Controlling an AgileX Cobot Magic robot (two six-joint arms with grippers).
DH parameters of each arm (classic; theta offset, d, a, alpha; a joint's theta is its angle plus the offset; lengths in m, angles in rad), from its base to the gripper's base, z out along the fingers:
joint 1: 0 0.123 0 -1.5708
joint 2: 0.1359 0 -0.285 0
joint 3: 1.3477 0 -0.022 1.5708
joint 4: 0 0.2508 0 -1.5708
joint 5: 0 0 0.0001 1.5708
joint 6: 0 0.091 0 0
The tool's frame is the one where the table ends.
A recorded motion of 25 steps. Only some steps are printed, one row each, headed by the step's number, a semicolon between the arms.
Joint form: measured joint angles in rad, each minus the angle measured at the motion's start. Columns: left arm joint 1, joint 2, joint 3, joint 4, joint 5, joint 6; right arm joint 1, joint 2, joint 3, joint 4, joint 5, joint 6.
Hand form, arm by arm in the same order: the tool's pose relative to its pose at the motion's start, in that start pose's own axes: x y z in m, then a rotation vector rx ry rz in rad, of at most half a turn. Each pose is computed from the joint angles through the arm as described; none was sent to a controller.
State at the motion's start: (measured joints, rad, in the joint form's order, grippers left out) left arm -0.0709 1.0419 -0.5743 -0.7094 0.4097 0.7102; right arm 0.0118 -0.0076 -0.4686 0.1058 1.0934 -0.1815
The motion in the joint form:
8: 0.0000 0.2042 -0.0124 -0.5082 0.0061 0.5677; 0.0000 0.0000 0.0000 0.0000 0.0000 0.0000
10: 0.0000 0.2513 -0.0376 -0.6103 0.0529 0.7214; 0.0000 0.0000 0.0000 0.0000 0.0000 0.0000
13: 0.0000 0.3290 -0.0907 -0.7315 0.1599 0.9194; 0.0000 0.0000 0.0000 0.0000 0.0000 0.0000
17: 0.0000 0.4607 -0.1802 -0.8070 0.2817 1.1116; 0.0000 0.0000 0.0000 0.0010 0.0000 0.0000
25: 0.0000 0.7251 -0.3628 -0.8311 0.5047 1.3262; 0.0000 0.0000 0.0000 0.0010 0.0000 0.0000
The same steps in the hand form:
8: -0.0005 0.0006 0.0442 0.1275 0.0153 0.0389; 0.0000 0.0000 0.0000 0.0000 0.0000 0.0000
10: -0.0061 -0.0018 0.0529 0.1854 0.0006 0.0900; 0.0000 0.0000 0.0000 0.0000 0.0000 0.0000
13: -0.0174 -0.0074 0.0663 0.3000 -0.0360 0.1671; 0.0000 0.0000 0.0000 0.0000 0.0000 0.0000
17: -0.0308 -0.0097 0.0915 0.4231 -0.0715 0.2708; 0.0000 0.0001 0.0000 -0.0009 -0.0002 0.0005
25: -0.0421 -0.0091 0.1462 0.6498 -0.1124 0.4079; 0.0000 0.0001 0.0000 -0.0009 -0.0002 0.0005

